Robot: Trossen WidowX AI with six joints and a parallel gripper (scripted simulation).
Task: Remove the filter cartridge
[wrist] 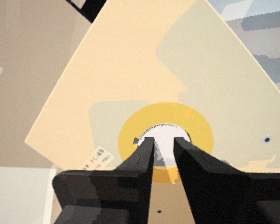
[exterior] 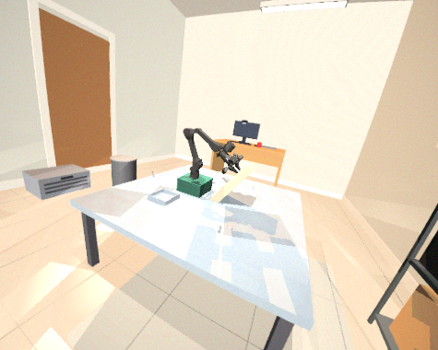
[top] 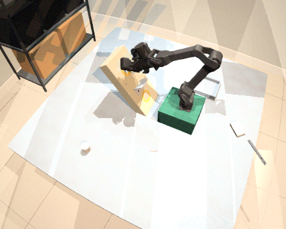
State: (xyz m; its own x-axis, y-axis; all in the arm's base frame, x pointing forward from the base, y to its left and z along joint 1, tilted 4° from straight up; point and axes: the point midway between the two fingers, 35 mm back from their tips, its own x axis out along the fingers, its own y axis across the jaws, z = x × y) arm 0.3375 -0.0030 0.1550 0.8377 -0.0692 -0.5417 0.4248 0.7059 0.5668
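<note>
Now: gripper tip 40 mm past the cream service panel and 80 mm above it. Also, from my gripper tip: round filter cartridge (10 mm ahead, 10 mm below); then flat card (690 mm behind, 40 mm to the right, 220 mm below); then tray (430 mm behind, 270 mm to the right, 220 mm below).
</note>
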